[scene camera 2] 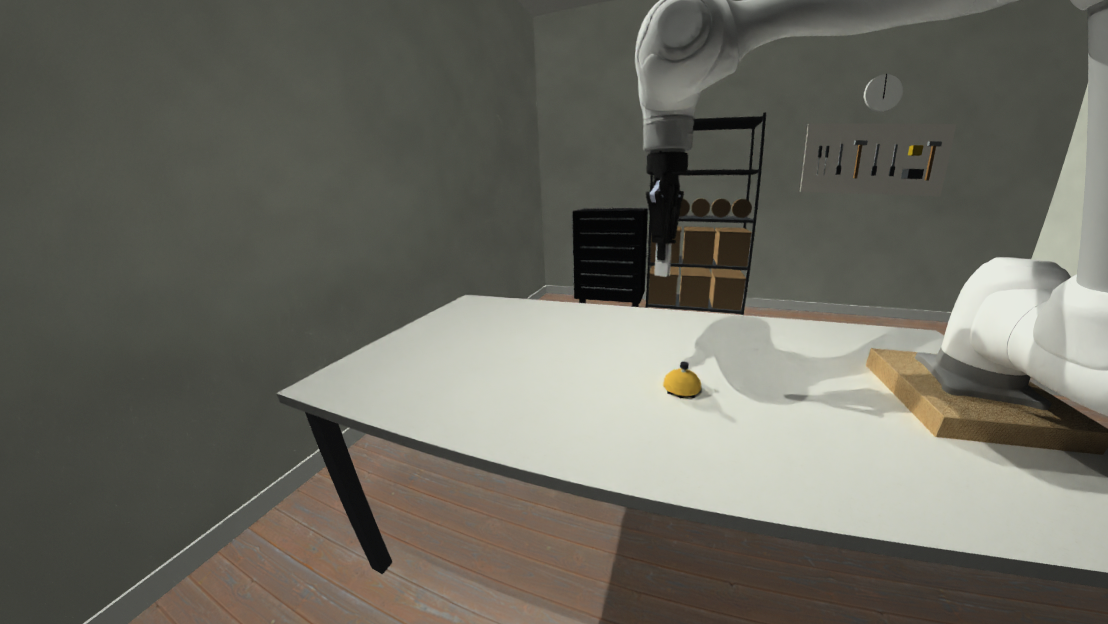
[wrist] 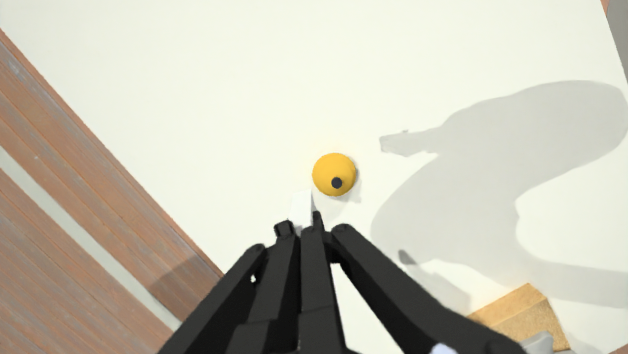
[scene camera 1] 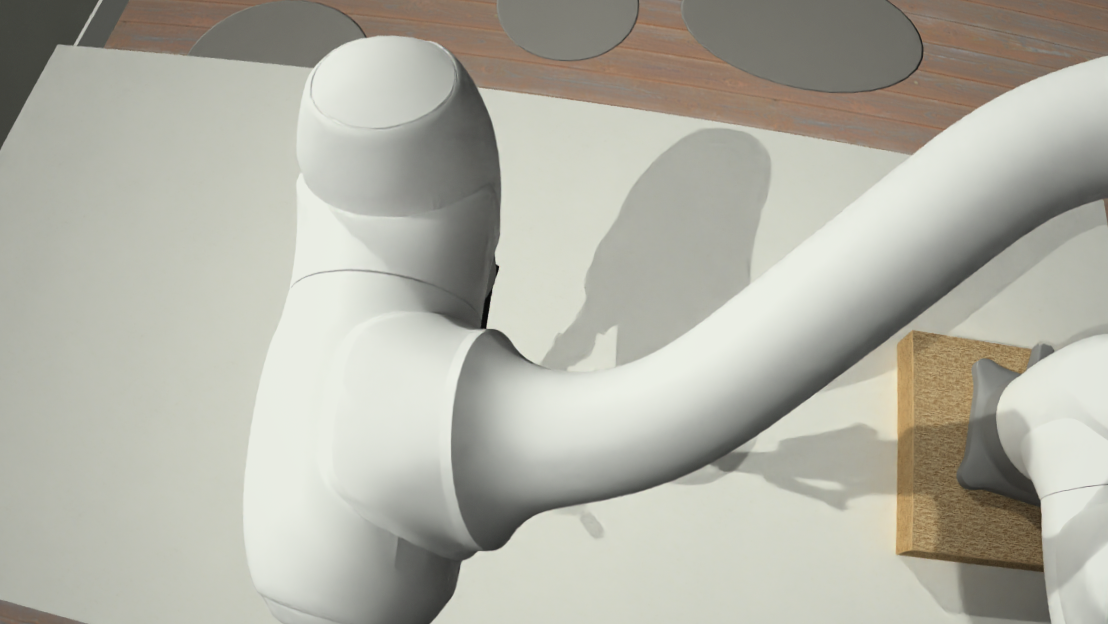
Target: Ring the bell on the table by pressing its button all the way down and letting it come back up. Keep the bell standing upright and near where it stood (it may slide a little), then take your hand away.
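Where they show: gripper, fingertip midpoint: [scene camera 2: 662, 275] [wrist: 306, 205]; arm's base at its link origin: [scene camera 2: 974, 380] [scene camera 1: 1026, 439].
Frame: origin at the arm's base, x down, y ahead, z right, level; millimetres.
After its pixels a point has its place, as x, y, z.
Note:
The bell, a yellow dome with a black button on top [scene camera 2: 682, 382] {14, 622, -230} [wrist: 334, 172] {5, 639, -197}, stands upright on the white table [scene camera 2: 496, 387] {49, 1020, -381} [wrist: 200, 100] {49, 858, -362}. Its button is up. In the scene camera 1 view the bell does not show; the arm covers much of the table there. My gripper [scene camera 2: 662, 263] {-218, 685, -224} [wrist: 306, 205] {-218, 685, -224} points down and is shut, with nothing between its pale fingertips. It hangs well above the table and above the level of the bell's button, apart from the bell. In the wrist view the fingertips show just below and left of the bell.
The arm's base stands on a wooden block [scene camera 1: 938, 480] {1, 114, -91} [scene camera 2: 1000, 426] {11, 33, -172} [wrist: 525, 310] {-1, 170, 53} at the table's right side. Behind the table are a black drawer cabinet [scene camera 2: 609, 255] and a shelf rack [scene camera 2: 758, 166]. The arm's shadow [scene camera 2: 736, 356] {49, 515, 24} [wrist: 550, 120] {49, 539, 222} falls beside the bell.

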